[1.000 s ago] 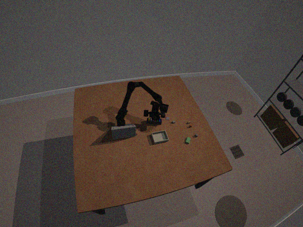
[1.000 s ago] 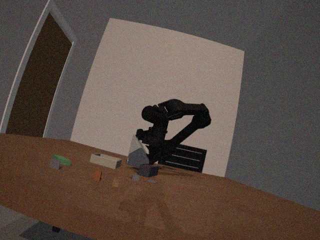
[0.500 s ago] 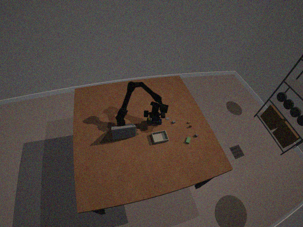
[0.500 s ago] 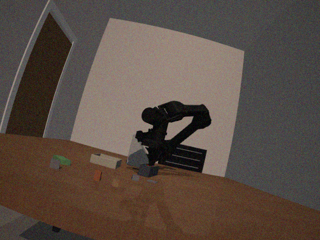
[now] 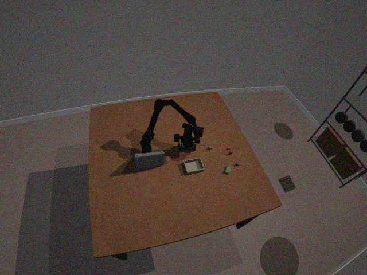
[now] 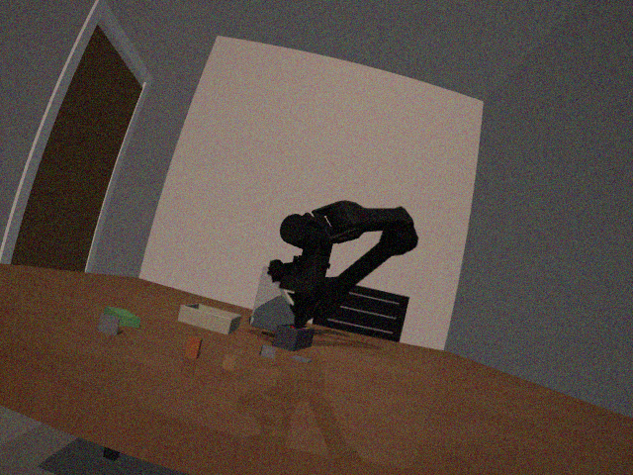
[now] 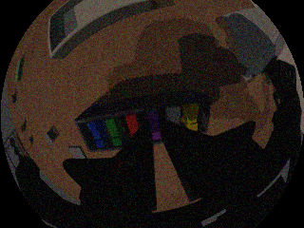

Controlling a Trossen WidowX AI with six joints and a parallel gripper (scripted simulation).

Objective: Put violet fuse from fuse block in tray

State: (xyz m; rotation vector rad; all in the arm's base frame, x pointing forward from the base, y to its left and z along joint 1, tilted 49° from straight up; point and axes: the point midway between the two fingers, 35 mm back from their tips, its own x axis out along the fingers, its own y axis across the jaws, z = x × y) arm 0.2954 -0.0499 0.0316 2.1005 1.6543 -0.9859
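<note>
My gripper tip is 180 mm to the left of the pale tray and 30 mm above it. From my gripper tip the other things lie so: violet fuse (10 mm below).
</note>
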